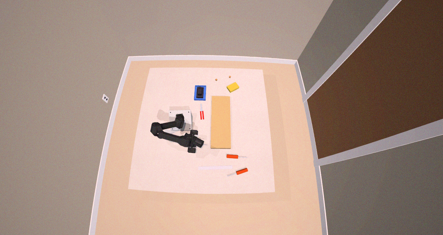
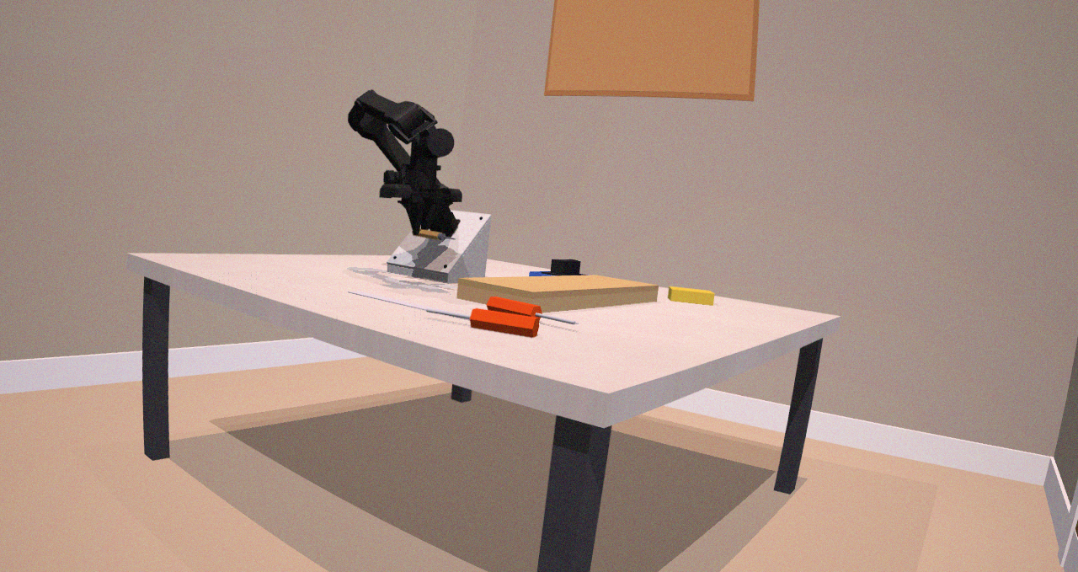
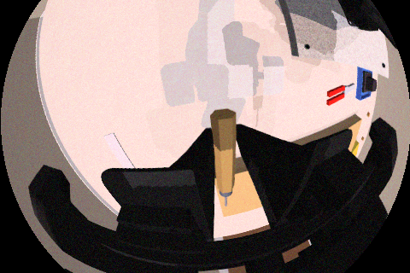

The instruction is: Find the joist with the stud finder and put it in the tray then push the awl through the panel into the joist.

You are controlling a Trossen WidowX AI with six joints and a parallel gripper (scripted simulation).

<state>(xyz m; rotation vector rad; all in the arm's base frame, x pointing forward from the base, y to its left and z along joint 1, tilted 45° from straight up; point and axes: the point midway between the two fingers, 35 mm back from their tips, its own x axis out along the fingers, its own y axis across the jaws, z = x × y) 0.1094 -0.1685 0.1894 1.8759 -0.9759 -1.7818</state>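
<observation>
The awl is 6 cm ahead of my gripper tip and 1 cm to the right of it. Also, from my gripper tip: black stud finder: 9 cm ahead, 56 cm to the left, 6 cm below; blue tray: 9 cm ahead, 54 cm to the left, 10 cm below; thin white strip: 15 cm ahead, 22 cm to the right, 11 cm below.
</observation>
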